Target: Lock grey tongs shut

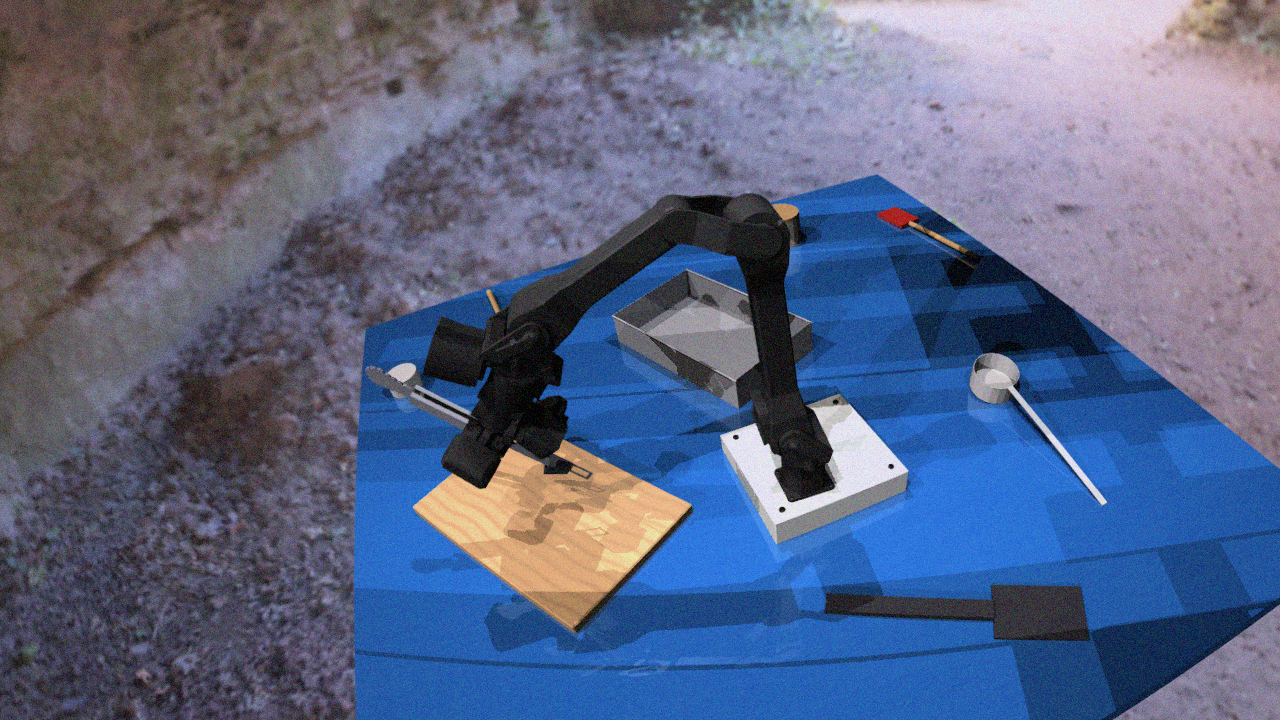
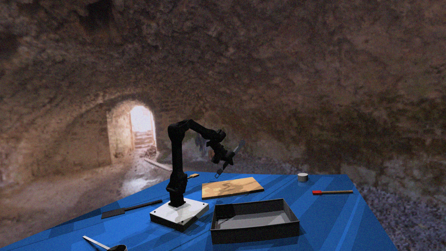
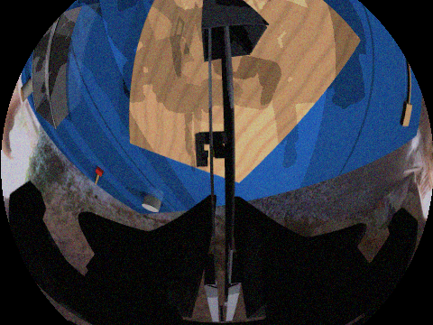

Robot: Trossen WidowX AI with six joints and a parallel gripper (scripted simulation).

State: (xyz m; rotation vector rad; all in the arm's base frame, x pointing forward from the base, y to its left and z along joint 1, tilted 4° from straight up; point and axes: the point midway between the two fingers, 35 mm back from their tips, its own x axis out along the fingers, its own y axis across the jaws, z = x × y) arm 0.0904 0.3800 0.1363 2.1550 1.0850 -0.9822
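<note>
Now: gripper tip 140 mm above the wooden board, 40 mm to the left of it and 10 mm past it. The rest, counted from my gripper tip: white cylinder 400 mm ahead, 200 mm to the left, 130 mm below; then black spatula 520 mm to the right, 360 mm behind, 140 mm below; then roasting tin 370 mm to the right, 280 mm ahead, 120 mm below.
</note>
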